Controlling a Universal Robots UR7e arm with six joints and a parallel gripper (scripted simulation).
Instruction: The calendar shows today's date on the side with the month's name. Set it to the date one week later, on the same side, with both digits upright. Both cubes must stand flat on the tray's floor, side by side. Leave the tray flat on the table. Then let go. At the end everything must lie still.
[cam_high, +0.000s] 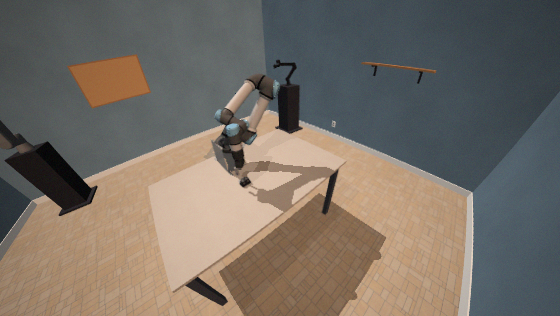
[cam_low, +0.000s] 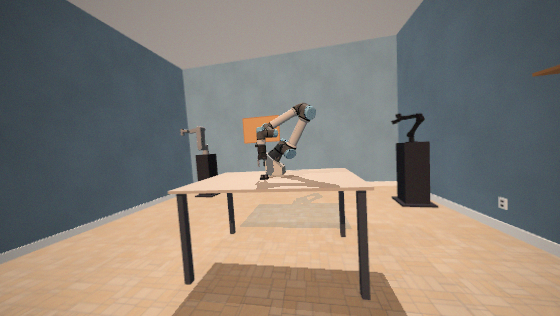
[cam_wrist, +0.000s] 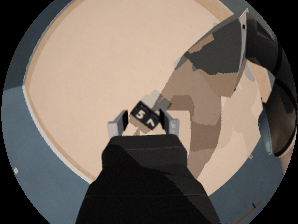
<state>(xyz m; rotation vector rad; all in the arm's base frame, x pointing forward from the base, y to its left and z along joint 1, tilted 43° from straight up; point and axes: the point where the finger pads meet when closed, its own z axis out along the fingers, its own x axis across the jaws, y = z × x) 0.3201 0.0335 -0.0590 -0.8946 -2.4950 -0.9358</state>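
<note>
The dark calendar cube is 11 cm below my hand, 2 cm ahead of it and 1 cm to the left of it. Round my hand: calendar tray 12 cm below, 2 cm to the left, 1 cm ahead.
</note>
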